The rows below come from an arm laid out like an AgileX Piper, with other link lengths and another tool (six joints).
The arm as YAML. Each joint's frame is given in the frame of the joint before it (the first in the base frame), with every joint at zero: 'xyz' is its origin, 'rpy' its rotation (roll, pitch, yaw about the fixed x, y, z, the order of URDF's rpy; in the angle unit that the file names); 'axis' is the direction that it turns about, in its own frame. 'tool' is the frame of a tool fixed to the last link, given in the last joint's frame.
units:
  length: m
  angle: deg
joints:
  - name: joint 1
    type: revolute
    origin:
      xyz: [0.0, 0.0, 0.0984]
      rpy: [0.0, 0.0, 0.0]
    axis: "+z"
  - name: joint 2
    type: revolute
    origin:
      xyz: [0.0, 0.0, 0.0]
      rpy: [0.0, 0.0, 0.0]
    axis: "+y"
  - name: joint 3
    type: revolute
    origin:
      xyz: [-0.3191, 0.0, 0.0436]
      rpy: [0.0, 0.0, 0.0]
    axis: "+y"
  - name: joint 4
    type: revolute
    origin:
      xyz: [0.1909, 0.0, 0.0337]
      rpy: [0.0, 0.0, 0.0]
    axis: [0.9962, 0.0, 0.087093]
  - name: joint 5
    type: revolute
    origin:
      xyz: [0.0, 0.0, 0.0]
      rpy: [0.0, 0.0, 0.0]
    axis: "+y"
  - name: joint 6
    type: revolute
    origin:
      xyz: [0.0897, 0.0, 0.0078]
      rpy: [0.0, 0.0, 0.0]
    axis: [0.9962, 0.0, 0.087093]
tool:
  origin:
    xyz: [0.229, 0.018, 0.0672]
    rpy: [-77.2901, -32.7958, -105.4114]
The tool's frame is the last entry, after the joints.
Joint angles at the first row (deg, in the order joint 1, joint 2, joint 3, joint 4, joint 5, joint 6):
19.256, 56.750, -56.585, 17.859, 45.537, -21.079
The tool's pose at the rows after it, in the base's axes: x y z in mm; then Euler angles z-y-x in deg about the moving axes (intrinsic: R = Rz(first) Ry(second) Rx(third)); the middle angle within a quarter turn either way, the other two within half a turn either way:
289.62 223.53 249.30 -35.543 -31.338 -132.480
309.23 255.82 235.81 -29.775 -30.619 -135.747
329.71 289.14 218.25 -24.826 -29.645 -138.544
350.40 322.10 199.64 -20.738 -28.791 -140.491
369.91 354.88 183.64 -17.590 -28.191 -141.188
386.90 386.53 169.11 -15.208 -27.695 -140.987
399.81 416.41 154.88 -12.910 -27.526 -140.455
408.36 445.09 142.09 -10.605 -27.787 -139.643
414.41 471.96 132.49 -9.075 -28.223 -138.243
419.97 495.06 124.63 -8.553 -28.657 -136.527
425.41 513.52 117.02 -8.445 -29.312 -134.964
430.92 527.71 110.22 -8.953 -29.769 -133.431
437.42 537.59 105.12 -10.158 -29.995 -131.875
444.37 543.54 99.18 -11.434 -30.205 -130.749
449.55 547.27 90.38 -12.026 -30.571 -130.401
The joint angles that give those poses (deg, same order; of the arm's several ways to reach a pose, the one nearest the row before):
22.448, 64.550, -61.033, 17.889, 45.386, -22.612
25.596, 72.945, -66.220, 17.974, 45.224, -24.070
28.220, 81.494, -71.825, 18.261, 45.108, -25.435
30.176, 89.790, -77.879, 18.964, 45.113, -27.127
31.678, 97.439, -84.266, 20.223, 45.169, -29.061
32.891, 104.380, -90.545, 21.913, 45.208, -31.037
34.007, 110.617, -96.466, 23.692, 45.274, -33.260
35.191, 116.149, -101.986, 25.427, 45.261, -35.631
36.377, 120.857, -106.773, 27.271, 44.745, -37.693
37.425, 124.774, -110.499, 29.093, 43.550, -39.274
38.281, 127.998, -113.191, 30.702, 41.881, -40.835
38.923, 130.564, -114.918, 32.334, 39.916, -42.162
39.326, 132.464, -115.763, 34.007, 37.690, -43.193
39.555, 133.961, -116.001, 35.394, 35.462, -44.108
39.765, 135.328, -116.034, 36.229, 33.635, -45.058

